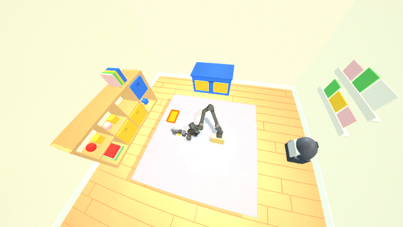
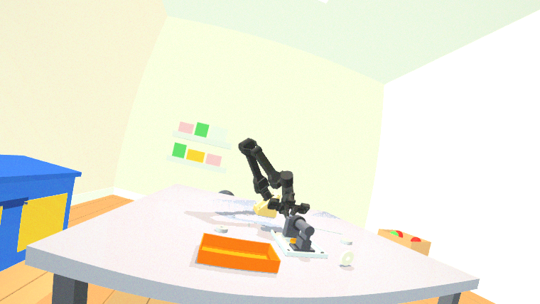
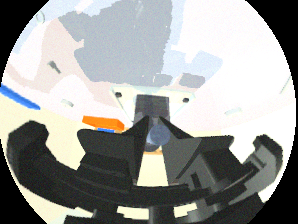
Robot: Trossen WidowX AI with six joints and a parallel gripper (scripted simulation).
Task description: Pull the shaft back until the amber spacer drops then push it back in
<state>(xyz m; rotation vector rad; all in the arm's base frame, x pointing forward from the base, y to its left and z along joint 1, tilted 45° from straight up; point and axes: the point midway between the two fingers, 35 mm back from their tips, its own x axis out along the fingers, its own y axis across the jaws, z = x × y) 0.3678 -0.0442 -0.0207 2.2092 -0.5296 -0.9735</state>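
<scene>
Now: the amber spacer 110 mm ahead of my gripper tip, 10 mm to the right of it and 40 mm below it. The rest, counted from my gripper tip: orange tray: 270 mm ahead, 260 mm to the right, 50 mm below; grey shaft fixture: 120 mm ahead, 10 mm to the right, 10 mm below.
</scene>
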